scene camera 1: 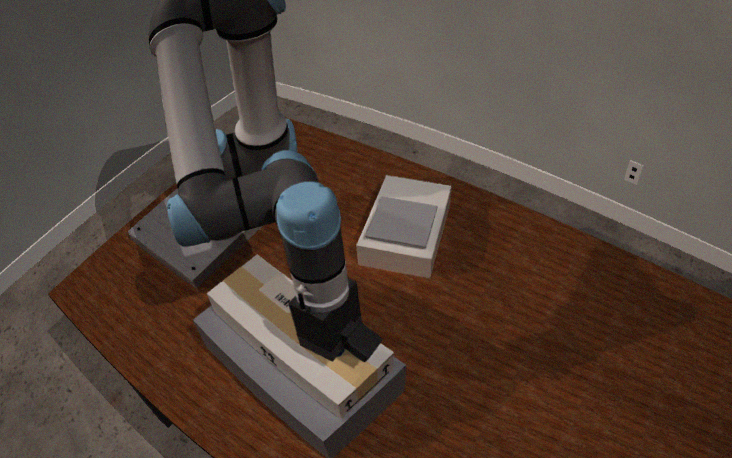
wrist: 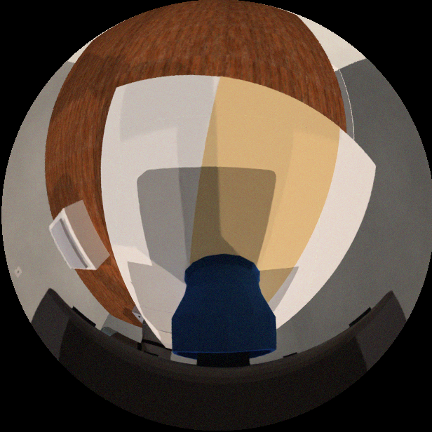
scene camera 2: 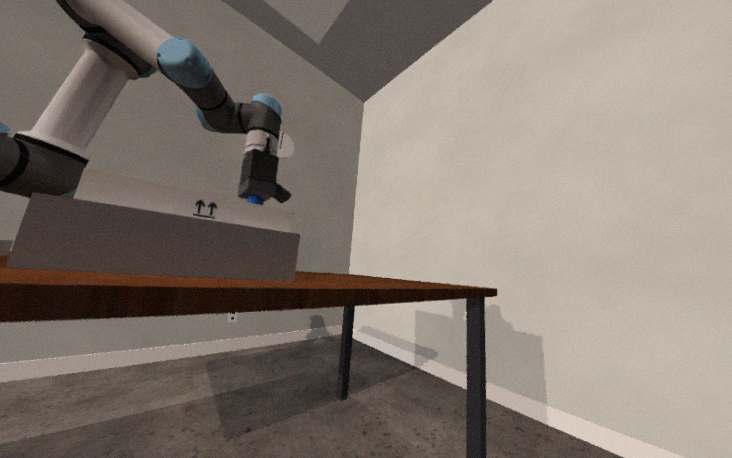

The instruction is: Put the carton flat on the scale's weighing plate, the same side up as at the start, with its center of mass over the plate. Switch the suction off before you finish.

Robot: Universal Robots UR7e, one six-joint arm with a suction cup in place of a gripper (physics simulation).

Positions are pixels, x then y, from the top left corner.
Labels:
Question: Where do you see a long white carton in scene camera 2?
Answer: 96, 186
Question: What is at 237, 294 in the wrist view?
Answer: The suction cup.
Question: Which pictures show the white scale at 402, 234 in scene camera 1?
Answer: Scene camera 1 and the wrist view only.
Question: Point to a large grey block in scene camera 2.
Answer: At 56, 233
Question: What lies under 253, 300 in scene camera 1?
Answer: A long white carton.

